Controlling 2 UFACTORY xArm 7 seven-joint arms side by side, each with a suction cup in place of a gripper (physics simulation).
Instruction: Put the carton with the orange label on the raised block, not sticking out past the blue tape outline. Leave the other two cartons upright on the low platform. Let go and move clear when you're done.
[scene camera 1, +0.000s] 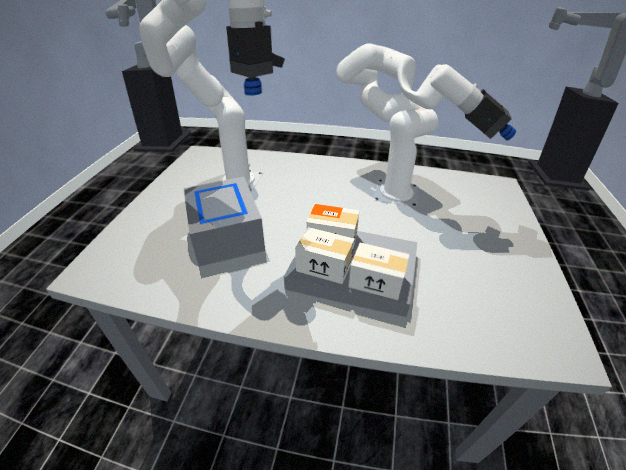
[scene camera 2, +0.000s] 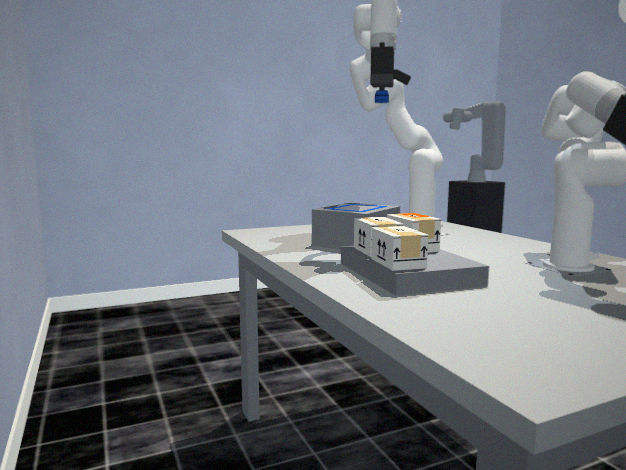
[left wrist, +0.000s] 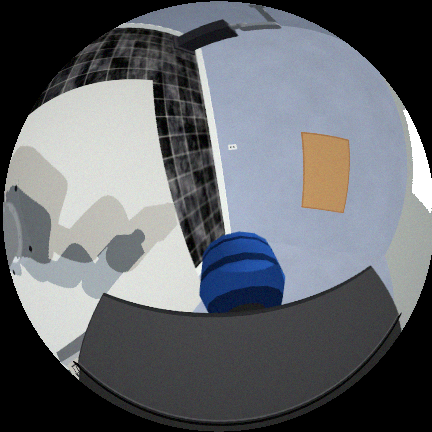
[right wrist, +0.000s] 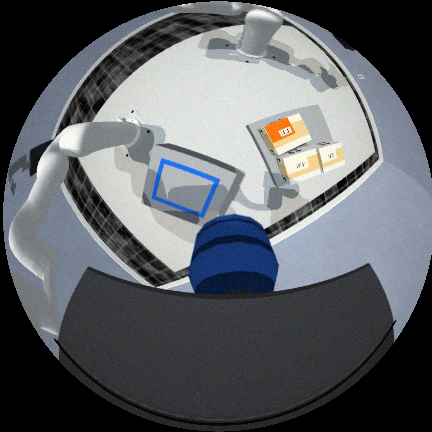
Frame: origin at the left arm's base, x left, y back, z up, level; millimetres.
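Seen in the pictures: left hand, tool point: (scene camera 1: 510, 134) (left wrist: 238, 261); right hand, tool point: (scene camera 1: 253, 92) (scene camera 2: 381, 102) (right wrist: 231, 245); left arm's base, link origin: (scene camera 1: 396, 192) (scene camera 2: 568, 266) (right wrist: 250, 49); right arm's base, link origin: (right wrist: 128, 132).
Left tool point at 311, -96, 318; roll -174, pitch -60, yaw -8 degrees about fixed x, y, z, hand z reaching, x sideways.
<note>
Pixels of each thing's top centre, then the offset from my left tool point to it, as dx, dy, dz. Level surfaces: height alone.
- carton with the orange label, top centre: (scene camera 1: 333, 215) (scene camera 2: 413, 216) (right wrist: 289, 132) -477, -296, -184
- low platform, top centre: (scene camera 2: 408, 255) (scene camera 1: 355, 258) (right wrist: 301, 141) -401, -354, -270
- raised block, top centre: (right wrist: 182, 188) (scene camera 1: 219, 201) (scene camera 2: 357, 207) -822, -291, -198
- white table, surface height: dz -318
The carton with the orange label (scene camera 1: 331, 218) (scene camera 2: 429, 225) (right wrist: 282, 131) stands upright on the low platform (scene camera 1: 394, 242) (scene camera 2: 439, 280) (right wrist: 320, 120), at the back. Two cartons without orange, one (scene camera 1: 323, 255) (right wrist: 300, 165) and another (scene camera 1: 379, 270) (scene camera 2: 399, 247) (right wrist: 331, 156), stand upright along its front side. The raised block (scene camera 1: 227, 247) (scene camera 2: 331, 230) (right wrist: 228, 175) bears the blue tape outline (scene camera 1: 217, 187) (right wrist: 190, 170), with no carton on it. My right gripper (scene camera 1: 252, 88) (scene camera 2: 381, 97) (right wrist: 232, 250) points down, high above the table, open and empty. My left gripper (scene camera 1: 508, 132) (left wrist: 242, 270) is open and empty, tilted at the picture's right.
The white table (scene camera 1: 480, 313) (scene camera 2: 505, 344) carries both arm bases behind the block and platform. A gap separates block and platform. The cartons stand very close together. Dark pedestals (scene camera 1: 151, 106) (scene camera 1: 576, 136) with grey arms stand beyond the table.
</note>
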